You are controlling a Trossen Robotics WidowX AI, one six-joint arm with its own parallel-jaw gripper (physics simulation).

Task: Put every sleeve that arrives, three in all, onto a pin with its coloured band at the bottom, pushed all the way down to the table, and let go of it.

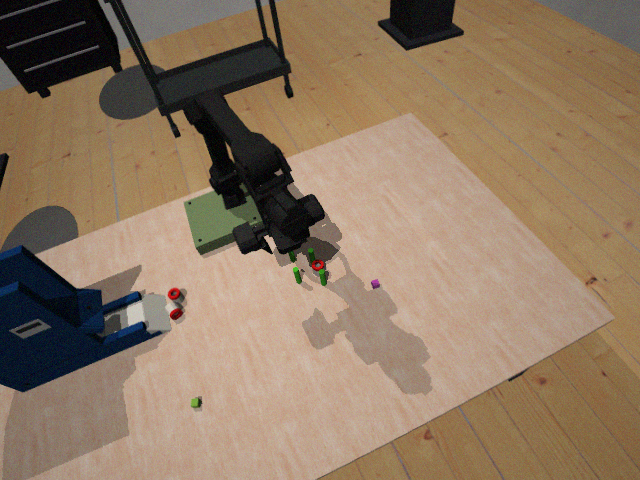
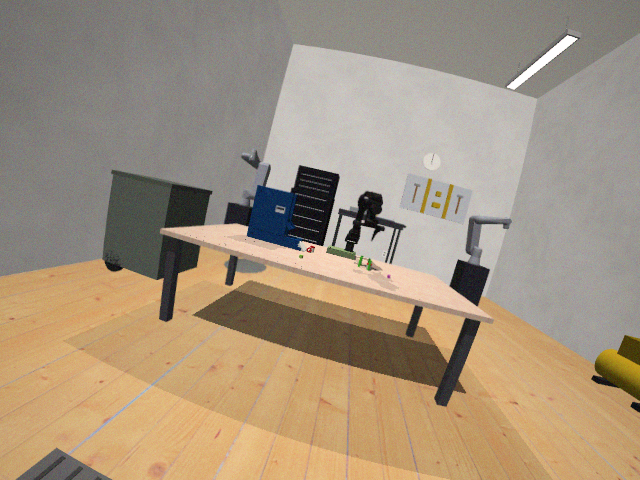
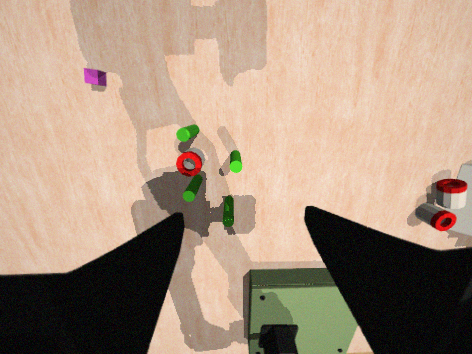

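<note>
Four green pins stand on the table, among them a front pin (image 1: 322, 277) (image 3: 187, 133) and a neighbouring pin (image 1: 297, 275) (image 3: 235, 161). A sleeve (image 1: 317, 265) (image 3: 189, 164) stands upright between two pins, on neither of them, its red band on top. At the chute's end one sleeve (image 1: 174, 293) (image 3: 443, 220) appears upright with its red band on top. Beside it a second white sleeve (image 1: 176, 313) (image 3: 454, 199) appears to lie on its side, its red end away from the arm's base. My gripper (image 3: 244, 216) is open and empty, high above the table near the pins.
A blue dispenser (image 1: 31, 335) (image 2: 271, 217) with a pale chute (image 1: 156, 312) stands on the sleeves' side. A magenta cube (image 1: 375, 283) (image 2: 388, 276) (image 3: 95, 77) lies beyond the pins. A lime cube (image 1: 195, 402) (image 2: 301, 256) lies farther out. The green base plate (image 1: 217, 222) (image 3: 315, 310) is under the arm.
</note>
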